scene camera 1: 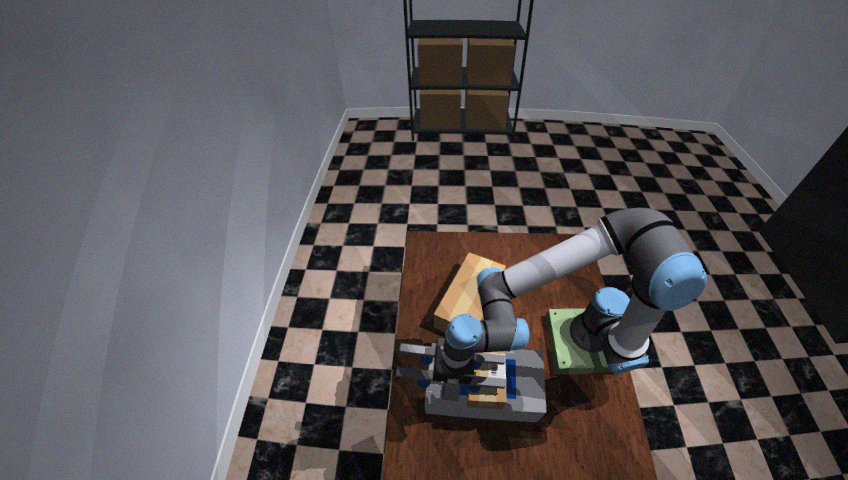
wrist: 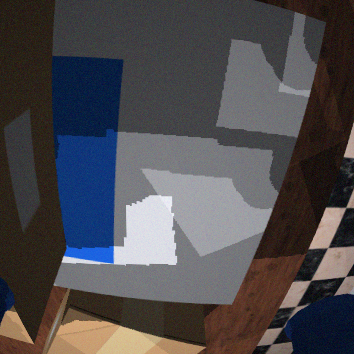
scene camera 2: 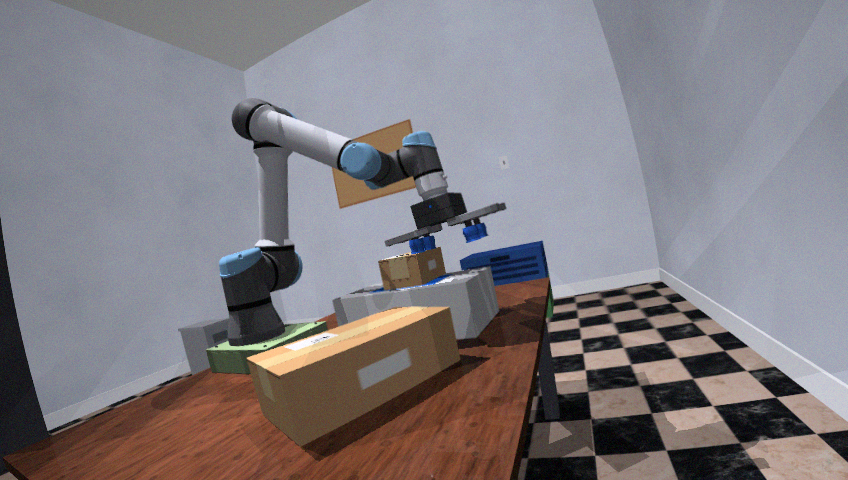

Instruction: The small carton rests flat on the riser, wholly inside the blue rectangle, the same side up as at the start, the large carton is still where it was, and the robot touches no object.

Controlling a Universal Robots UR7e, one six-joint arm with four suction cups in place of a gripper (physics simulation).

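Pixels of known places: hand, its tool point: (wrist: 163,242) (scene camera 2: 451,247); arm's base, origin of its link: (scene camera 1: 590,333) (scene camera 2: 257,337).
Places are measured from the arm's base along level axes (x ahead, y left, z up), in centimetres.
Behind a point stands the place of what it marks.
The small tan carton (scene camera 1: 487,394) {x 34.1, y 33.3, z 13.4 cm} (scene camera 2: 395,279) {x 34.6, y 19.6, z 8.3 cm} (wrist: 25,75) {x 39.4, y 32.0, z 8.7 cm} stands flat on the grey riser (scene camera 1: 531,389) {x 20.6, y 26.7, z 6.0 cm} (scene camera 2: 476,306) {x 53.4, y 21.5, z -0.2 cm} (wrist: 175,50) {x 44.9, y 33.8, z 6.0 cm}, over the blue rectangle (scene camera 1: 511,380) {x 27.0, y 25.0, z 6.0 cm} (wrist: 87,195) {x 42.3, y 25.3, z 6.0 cm}. Blue shows to its right in scene camera 1; its near end seems to reach past the rectangle's near edge. My gripper (scene camera 1: 449,371) {x 45.8, y 29.4, z 13.0 cm} (scene camera 2: 448,236) {x 45.8, y 29.4, z 13.0 cm} is over the riser. One pair of blue cups sits on the carton's top, shut on it; the other pair hangs free beyond its side. The large carton (scene camera 1: 459,300) {x 48.4, y -1.2, z 3.9 cm} (scene camera 2: 324,404) {x 50.1, y -19.4, z -2.1 cm} (wrist: 115,335) {x 46.1, y 6.2, z 3.9 cm} lies apart on the table, beside the riser.
The wooden table (scene camera 1: 571,452) {x 3.6, y 40.5, z -6.0 cm} (scene camera 2: 178,434) {x 24.9, y -31.6, z -6.0 cm} carries the green base plate (scene camera 1: 559,353) {x 11.0, y 10.0, z -0.1 cm} (scene camera 2: 226,361) {x 0.6, y -10.3, z -3.0 cm} of the arm. A blue crate (scene camera 2: 526,255) is behind the riser in scene camera 2. A shelf rack (scene camera 1: 467,28) with brown boxes stands far back by the wall.
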